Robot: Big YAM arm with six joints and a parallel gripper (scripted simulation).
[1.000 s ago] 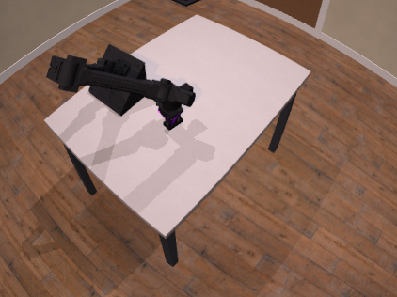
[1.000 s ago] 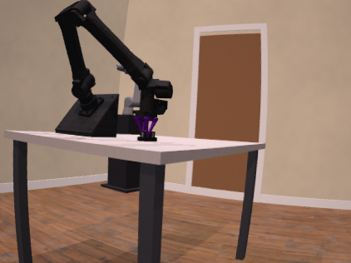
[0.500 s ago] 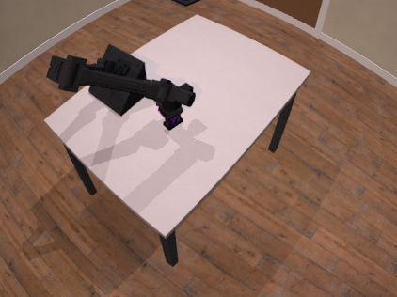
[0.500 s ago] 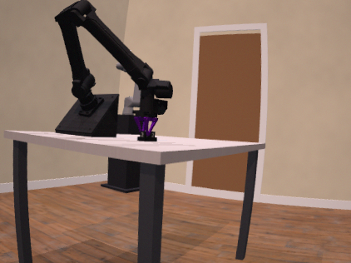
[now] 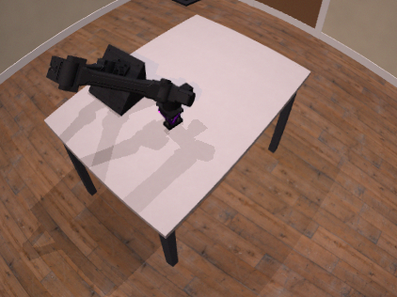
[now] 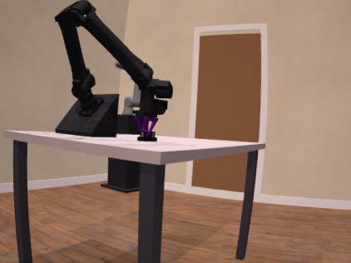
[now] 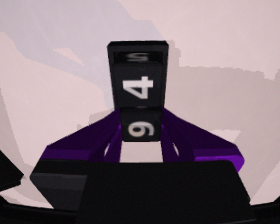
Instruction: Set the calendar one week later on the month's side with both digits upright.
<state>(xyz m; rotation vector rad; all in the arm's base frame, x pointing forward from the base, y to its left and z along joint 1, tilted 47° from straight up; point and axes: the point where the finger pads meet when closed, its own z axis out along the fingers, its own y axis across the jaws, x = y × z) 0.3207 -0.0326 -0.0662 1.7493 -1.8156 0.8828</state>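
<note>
My hand is 10 mm above the black date cube. The rest, counted from my hand: black tray (20 mm to the left, 20 mm below).
</note>
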